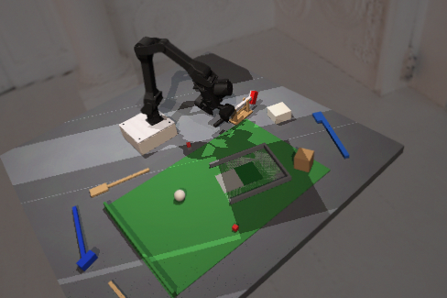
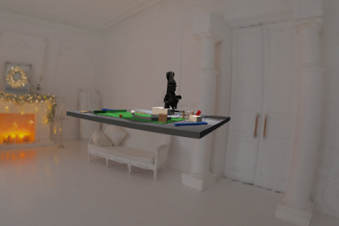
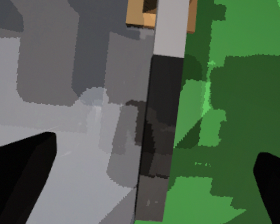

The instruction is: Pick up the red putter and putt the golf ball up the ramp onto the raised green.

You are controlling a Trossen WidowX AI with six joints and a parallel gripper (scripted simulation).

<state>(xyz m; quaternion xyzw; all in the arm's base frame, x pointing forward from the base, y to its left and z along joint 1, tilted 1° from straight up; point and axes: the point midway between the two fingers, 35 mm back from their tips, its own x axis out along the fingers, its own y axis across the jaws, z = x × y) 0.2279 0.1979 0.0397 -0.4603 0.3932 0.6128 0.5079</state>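
My gripper tip is 20 mm past the wooden stand, 130 mm to the right of it and 40 mm above it. From my gripper tip the other things lie so: green mat: 250 mm ahead, 220 mm to the right, 80 mm below; then white golf ball: 200 mm ahead, 350 mm to the right, 60 mm below; then brown block: 400 mm ahead, 100 mm to the left, 50 mm below.
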